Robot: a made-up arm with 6 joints. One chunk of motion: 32 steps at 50 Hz.
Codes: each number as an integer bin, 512 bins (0 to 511) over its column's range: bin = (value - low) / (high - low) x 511, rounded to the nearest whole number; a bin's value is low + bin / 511 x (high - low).
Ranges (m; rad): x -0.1..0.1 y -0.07..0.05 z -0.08..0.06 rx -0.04..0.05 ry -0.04..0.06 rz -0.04..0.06
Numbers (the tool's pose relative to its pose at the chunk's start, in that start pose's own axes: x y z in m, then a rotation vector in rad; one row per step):
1: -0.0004 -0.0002 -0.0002 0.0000 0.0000 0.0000
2: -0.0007 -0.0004 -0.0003 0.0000 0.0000 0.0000
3: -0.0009 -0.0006 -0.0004 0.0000 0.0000 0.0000
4: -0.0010 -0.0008 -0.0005 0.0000 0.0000 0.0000
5: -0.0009 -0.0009 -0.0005 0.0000 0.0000 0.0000
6: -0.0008 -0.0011 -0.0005 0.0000 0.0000 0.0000
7: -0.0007 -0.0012 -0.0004 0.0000 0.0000 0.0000
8: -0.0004 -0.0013 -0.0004 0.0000 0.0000 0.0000
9: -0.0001 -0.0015 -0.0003 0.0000 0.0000 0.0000
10: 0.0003 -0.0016 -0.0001 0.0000 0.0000 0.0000
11: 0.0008 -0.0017 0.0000 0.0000 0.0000 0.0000
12: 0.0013 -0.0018 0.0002 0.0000 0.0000 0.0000
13: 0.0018 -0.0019 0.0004 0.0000 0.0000 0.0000
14: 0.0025 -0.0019 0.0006 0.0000 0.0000 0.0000
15: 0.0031 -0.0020 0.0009 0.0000 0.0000 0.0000
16: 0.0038 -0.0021 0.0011 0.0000 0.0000 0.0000
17: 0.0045 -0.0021 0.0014 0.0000 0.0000 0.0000
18: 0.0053 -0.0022 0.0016 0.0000 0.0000 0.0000
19: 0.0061 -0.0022 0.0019 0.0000 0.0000 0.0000
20: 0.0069 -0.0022 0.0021 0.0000 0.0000 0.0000
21: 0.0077 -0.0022 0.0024 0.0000 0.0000 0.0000
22: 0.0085 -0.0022 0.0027 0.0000 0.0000 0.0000
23: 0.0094 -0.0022 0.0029 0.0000 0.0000 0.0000
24: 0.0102 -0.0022 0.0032 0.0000 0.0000 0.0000
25: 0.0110 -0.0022 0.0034 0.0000 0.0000 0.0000
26: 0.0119 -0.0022 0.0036 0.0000 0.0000 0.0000
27: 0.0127 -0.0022 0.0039 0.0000 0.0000 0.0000
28: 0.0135 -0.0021 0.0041 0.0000 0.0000 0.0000
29: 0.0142 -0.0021 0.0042 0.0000 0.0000 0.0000
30: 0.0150 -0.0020 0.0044 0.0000 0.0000 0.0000
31: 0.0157 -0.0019 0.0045 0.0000 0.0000 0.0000
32: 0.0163 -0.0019 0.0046 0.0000 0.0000 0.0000
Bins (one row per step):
1: 254 297 291 227 204 204
2: 254 296 291 227 204 204
3: 253 296 291 227 204 204
4: 253 295 290 227 204 204
5: 253 294 290 227 204 204
6: 253 293 290 227 204 204
7: 254 293 291 227 204 204
8: 254 293 291 227 204 204
9: 255 292 291 227 204 204
10: 256 291 292 227 204 204
11: 258 291 292 227 204 204
12: 259 290 293 227 204 204
13: 260 290 293 227 204 204
14: 262 290 294 227 204 204
15: 263 290 295 227 204 204
16: 265 289 296 227 204 204
17: 267 289 297 227 204 204
18: 269 289 298 227 204 204
19: 271 289 299 227 204 204
20: 273 289 300 227 204 204
21: 275 289 301 227 204 204
22: 277 289 302 227 204 204
23: 280 289 303 227 204 204
24: 282 289 304 227 204 204
25: 284 289 304 227 204 204
26: 286 289 305 227 204 204
27: 288 289 306 227 204 204
28: 290 289 307 227 204 204
29: 292 289 307 227 204 204
30: 294 290 308 227 204 204
31: 296 290 308 227 204 204
32: 297 290 309 227 204 204

